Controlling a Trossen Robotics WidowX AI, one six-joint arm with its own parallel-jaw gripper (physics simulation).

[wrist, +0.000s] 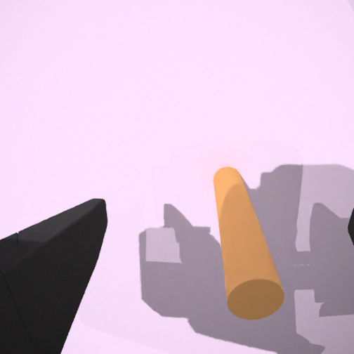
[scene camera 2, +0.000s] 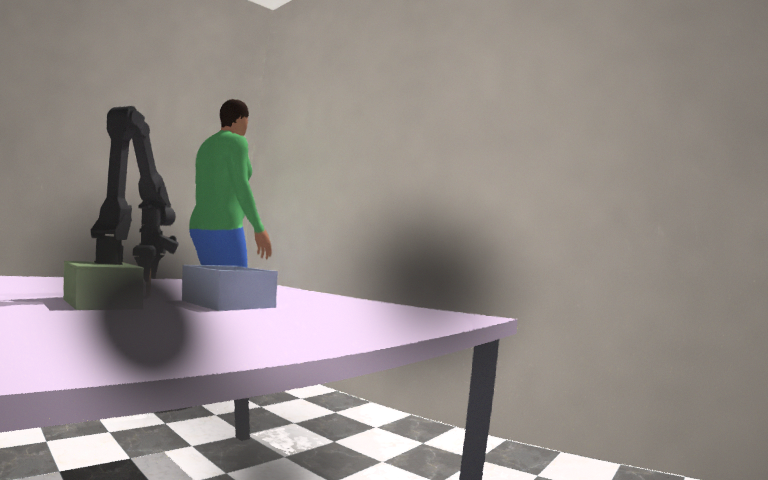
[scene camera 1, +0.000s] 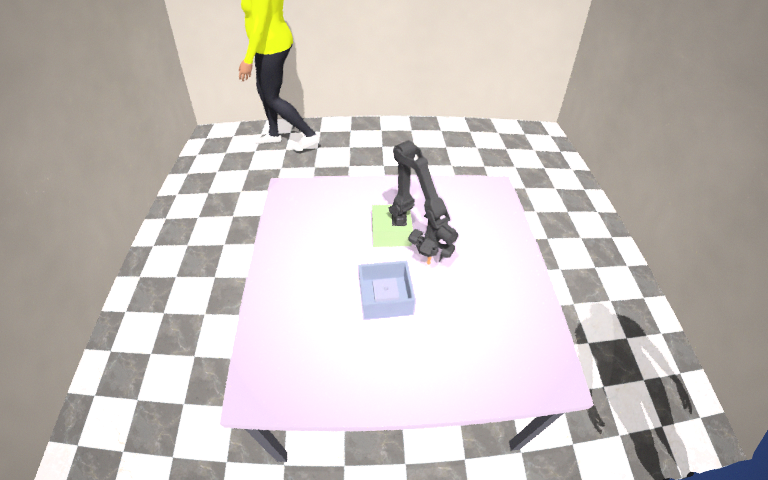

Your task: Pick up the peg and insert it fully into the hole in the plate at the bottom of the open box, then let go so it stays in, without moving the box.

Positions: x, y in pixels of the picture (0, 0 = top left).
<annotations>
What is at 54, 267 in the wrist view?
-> The gripper.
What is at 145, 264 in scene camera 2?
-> The gripper.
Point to a blue-grey box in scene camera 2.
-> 222, 288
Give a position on a blue-grey box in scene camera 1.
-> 405, 305
</annotations>
